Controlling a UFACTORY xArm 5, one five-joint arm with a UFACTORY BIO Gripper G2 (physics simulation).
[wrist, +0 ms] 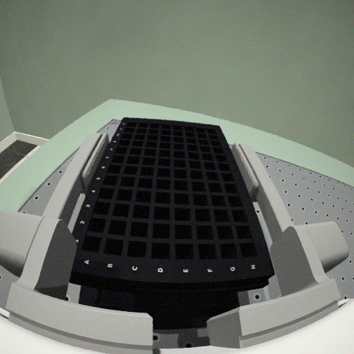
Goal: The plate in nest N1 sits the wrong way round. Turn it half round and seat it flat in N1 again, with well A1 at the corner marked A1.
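Note:
The black well plate (168,187) is between the two grey fingers in the wrist view, with letters A to H along its near edge and numbers along its left edge. Letter A and number 1 are at its near left corner. My gripper (170,164) is shut on the plate, one pad against each long side. The plate looks level and is held above the perforated metal deck (320,205), with a dark area under its near edge. Nest N1 and its A1 corner mark do not show in this view.
A pale green surface (145,111) borders the deck at the far side and on the left. Part of a white-rimmed tray (31,136) with a dark inside shows at the left edge. A plain green background (200,55) lies beyond.

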